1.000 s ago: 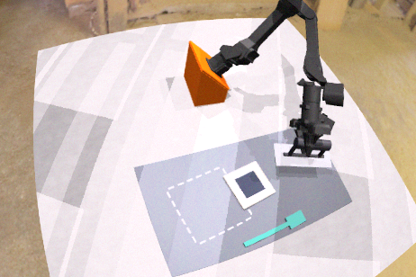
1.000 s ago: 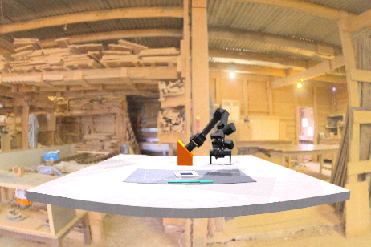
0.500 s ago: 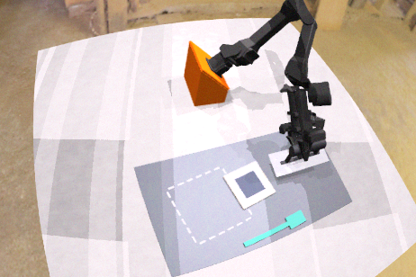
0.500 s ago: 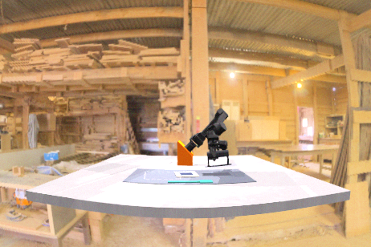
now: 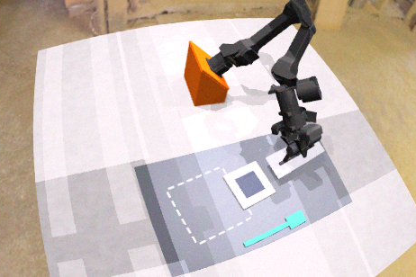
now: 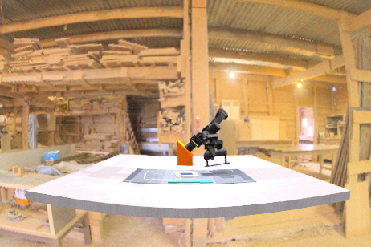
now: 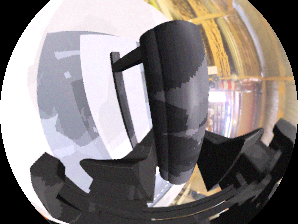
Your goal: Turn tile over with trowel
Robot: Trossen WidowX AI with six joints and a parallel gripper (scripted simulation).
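Now: gripper tip 150 mm to the left of the tile, 90 mm above it and 10 mm short of it. From my gripper tip the other things lie so: small trowel: 30 mm behind, 10 mm to the right, 10 mm below; then teal trowel: 170 mm ahead, 100 mm to the right, 90 mm below; then grey mat: 130 mm to the right, 110 mm below, 30 mm ahead.
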